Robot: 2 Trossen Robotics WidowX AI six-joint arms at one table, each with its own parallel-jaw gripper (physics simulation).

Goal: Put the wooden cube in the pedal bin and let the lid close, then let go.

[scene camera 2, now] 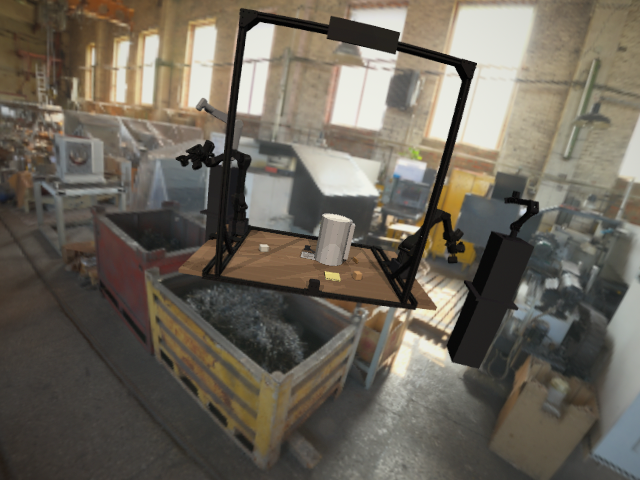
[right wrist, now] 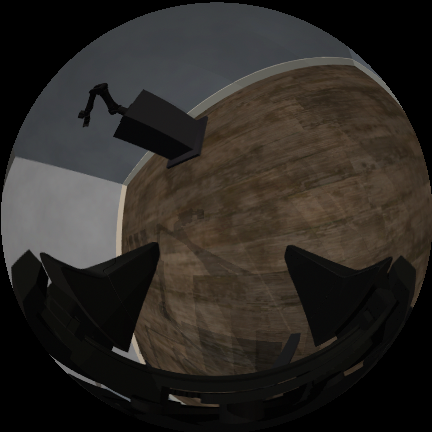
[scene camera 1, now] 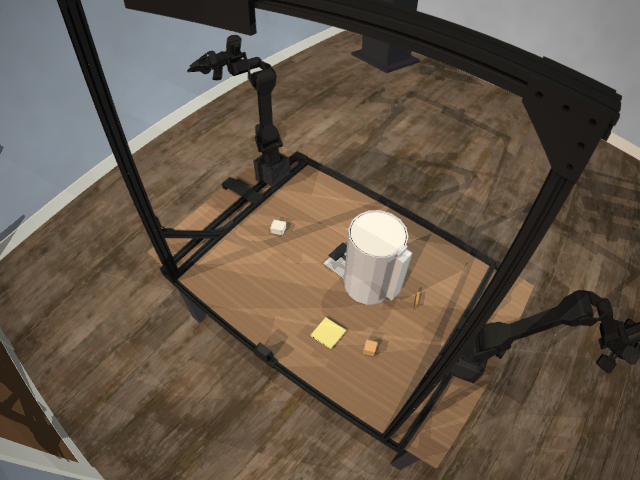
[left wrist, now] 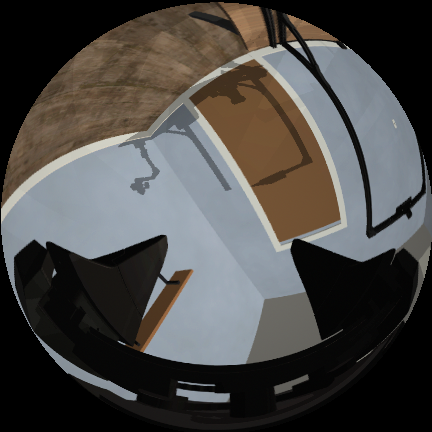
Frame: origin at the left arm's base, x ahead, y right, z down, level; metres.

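Seen in the pictures: left gripper, between the fingertips: [scene camera 2: 180,155] [scene camera 1: 188,68] [left wrist: 232,244]; right gripper, between the fingertips: [scene camera 2: 452,257] [right wrist: 224,251]; left arm's base, origin of its link: [scene camera 2: 239,219] [scene camera 1: 271,159]; right arm's base, origin of its link: [scene camera 2: 403,261] [scene camera 1: 473,353].
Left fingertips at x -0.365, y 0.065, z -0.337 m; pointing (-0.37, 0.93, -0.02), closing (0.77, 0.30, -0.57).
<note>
Pixels of each thing's top centre, then the offset from my left fingertips to it.
- wooden cube, centre of its top: [scene camera 1: 370,345] [scene camera 2: 357,272] dx +1.088, dy +0.288, dz +0.407 m
- pedal bin, centre of its top: [scene camera 1: 378,232] [scene camera 2: 337,217] dx +0.944, dy +0.091, dz +0.186 m
- white block, centre of its top: [scene camera 1: 278,225] [scene camera 2: 264,245] dx +0.567, dy +0.116, dz +0.413 m
- yellow square pad, centre of its top: [scene camera 1: 328,332] [scene camera 2: 332,275] dx +0.957, dy +0.321, dz +0.431 m
- thin orange stick, centre of its top: [scene camera 1: 417,298] dx +1.109, dy +0.056, dz +0.417 m
The wooden cube [scene camera 1: 370,347] [scene camera 2: 357,275] is small and tan-orange and rests on the table at the near side, right of a yellow square. The pedal bin [scene camera 1: 361,279] [scene camera 2: 332,242] is a tall white cylinder standing upright; its lid [scene camera 1: 378,233] is closed. Its black pedal [scene camera 1: 338,251] [scene camera 2: 307,249] points left. My left gripper [scene camera 1: 192,68] [scene camera 2: 180,160] [left wrist: 232,244] is open and empty, high beyond the table's left side. My right gripper [right wrist: 224,251] is open and empty, off the table's right side, far from the cube. It is partly cut off in scene camera 1. Neither wrist view shows the cube.
A white block [scene camera 1: 278,227] [scene camera 2: 264,248] lies left of the bin. A yellow square pad [scene camera 1: 328,333] [scene camera 2: 332,276] lies in front of it, and a thin orange stick [scene camera 1: 417,298] to its right. Black frame posts [scene camera 1: 111,129] [scene camera 2: 439,180] rise at the table's sides.
</note>
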